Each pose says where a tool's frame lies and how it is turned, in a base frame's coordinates. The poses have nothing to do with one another.
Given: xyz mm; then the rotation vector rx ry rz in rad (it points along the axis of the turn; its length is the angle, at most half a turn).
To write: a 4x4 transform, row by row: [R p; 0 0 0 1], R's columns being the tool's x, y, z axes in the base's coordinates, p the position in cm. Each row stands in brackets. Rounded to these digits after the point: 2 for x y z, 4 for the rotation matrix.
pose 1, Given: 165.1 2.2 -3.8 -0.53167 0.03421 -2.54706
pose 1, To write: [[-0.7804 0.4978 0.3783 16.51], [-0.5077 -0.8577 0.0810 0.22], [0.3648 -0.1289 0.9221 -0.38], [0 0 0 1]]
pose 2, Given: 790.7 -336.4 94.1 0.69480 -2.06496 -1.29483
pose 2, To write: [[-0.6844 -0.1153 -0.7199 79.07], [-0.6983 0.3877 0.6017 -33.64], [0.2098 0.9145 -0.3459 9.41], [0 0 0 1]]
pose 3, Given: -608.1 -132.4 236.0 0.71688 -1.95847 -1.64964
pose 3, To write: [[-0.7488 -0.0866 -0.6571 -60.81], [-0.6623 0.1371 0.7366 -13.24], [0.0263 0.9868 -0.1600 23.60], [0 0 0 1]]
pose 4, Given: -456.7 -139.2 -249.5 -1.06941 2.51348 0.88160
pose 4, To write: [[-0.6909 -0.7229 0.0100 -45.67], [-0.5583 0.5422 0.6280 -13.92], [-0.4594 0.4282 -0.7782 -24.95], [0 0 0 1]]
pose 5, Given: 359.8 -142.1 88.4 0.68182 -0.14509 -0.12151
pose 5, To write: [[0.9828 0.0642 -0.1730 35.98], [-0.1591 0.7700 -0.6179 -14.21], [0.0936 0.6348 0.7670 8.84], [0 0 0 1]]
